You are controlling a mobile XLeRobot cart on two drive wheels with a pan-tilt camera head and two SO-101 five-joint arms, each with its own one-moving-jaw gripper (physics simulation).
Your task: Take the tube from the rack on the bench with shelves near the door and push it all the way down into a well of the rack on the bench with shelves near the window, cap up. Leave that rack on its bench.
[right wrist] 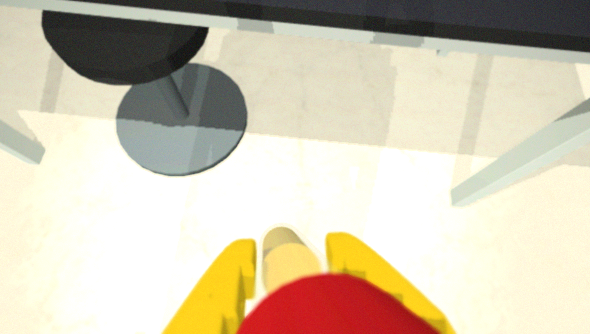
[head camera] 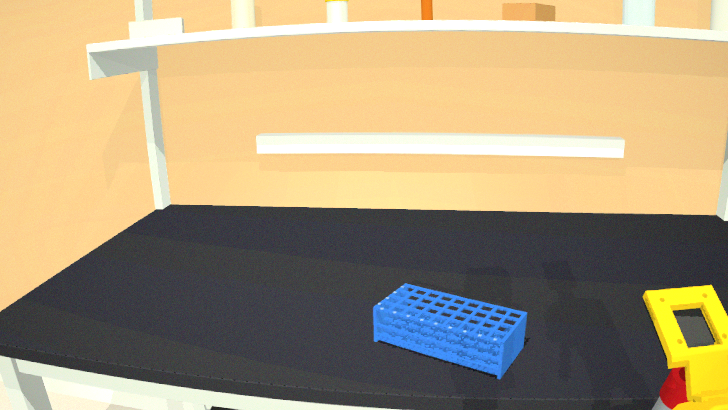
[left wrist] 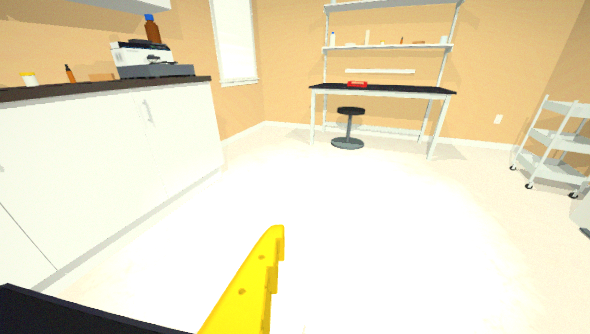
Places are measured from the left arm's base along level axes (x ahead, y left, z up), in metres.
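Pixels of known places: left hand, tool point: (left wrist: 284, 237); right hand, tool point: (right wrist: 255, 260).
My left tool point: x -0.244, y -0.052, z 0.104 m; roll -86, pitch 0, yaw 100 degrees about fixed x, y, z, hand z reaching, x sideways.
Observation:
For each thing: its top centre in the pictures, then the offset to it from my left tool point. "spot": a spot on its surface instead. Level surfaces: height alone.
- blue rack, top centre: (head camera: 450, 310) dz -0.060, dx +0.955, dy -0.250 m
- black-topped bench, surface height: dz -0.117 m
- tube, top centre: (right wrist: 336, 199) (head camera: 672, 355) dz +0.149, dx +0.501, dy -0.280 m
- red cap, surface spot: (head camera: 673, 389) spot: dz +0.139, dx +0.483, dy -0.272 m
- bench leg, surface spot: (right wrist: 520, 160) spot: dz -0.530, dx +0.741, dy -0.875 m
A blue rack (head camera: 448, 331) with square wells stands on the black-topped bench (head camera: 203, 285) (right wrist: 500, 17), right of the middle in the head camera. No tube shows in its wells. My right gripper (right wrist: 291, 242) is shut on the tube (right wrist: 340, 307), which has a red cap (head camera: 673, 389) toward the camera and a pale tip between the jaws. The tube shows over the floor, in front of the bench edge, in the right wrist view. My left gripper (left wrist: 281, 242) is fully open; one notched jaw shows. A small red rack (left wrist: 357, 84) lies on a far bench with shelves (left wrist: 390, 90), near a window (left wrist: 234, 42).
In the right wrist view a stool (right wrist: 180, 150) and a bench leg (right wrist: 520, 160) stand below the bench. In the left wrist view, white cabinets (left wrist: 100, 165) line the left, a stool (left wrist: 350, 111) stands at the far bench and a trolley (left wrist: 560, 107) is at right.

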